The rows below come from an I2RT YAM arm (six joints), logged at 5 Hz.
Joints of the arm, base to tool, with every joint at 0 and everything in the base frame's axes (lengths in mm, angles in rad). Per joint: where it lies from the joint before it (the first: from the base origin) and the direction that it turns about. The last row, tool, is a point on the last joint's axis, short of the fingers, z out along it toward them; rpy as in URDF.
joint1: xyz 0 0 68 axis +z
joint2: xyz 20 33.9 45.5 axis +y
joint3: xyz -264 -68.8 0 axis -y
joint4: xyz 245 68.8 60 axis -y
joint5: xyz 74 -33.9 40.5 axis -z
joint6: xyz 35.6 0 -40.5 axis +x
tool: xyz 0 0 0 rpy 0 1.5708 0
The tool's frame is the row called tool.
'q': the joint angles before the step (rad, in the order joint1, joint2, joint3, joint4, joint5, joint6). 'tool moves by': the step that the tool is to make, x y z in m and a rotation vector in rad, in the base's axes. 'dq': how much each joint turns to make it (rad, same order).
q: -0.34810 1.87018 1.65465 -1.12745 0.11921 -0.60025
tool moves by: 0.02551 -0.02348 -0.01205 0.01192 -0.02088 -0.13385
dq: -0.03243 0.13011 0.13049 0.00228 0.00496 0.10376
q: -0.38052 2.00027 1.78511 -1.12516 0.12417 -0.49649
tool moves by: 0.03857 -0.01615 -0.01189 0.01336 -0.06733 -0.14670
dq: -0.00152 0.16553 0.19908 0.00537 -0.00038 0.15107
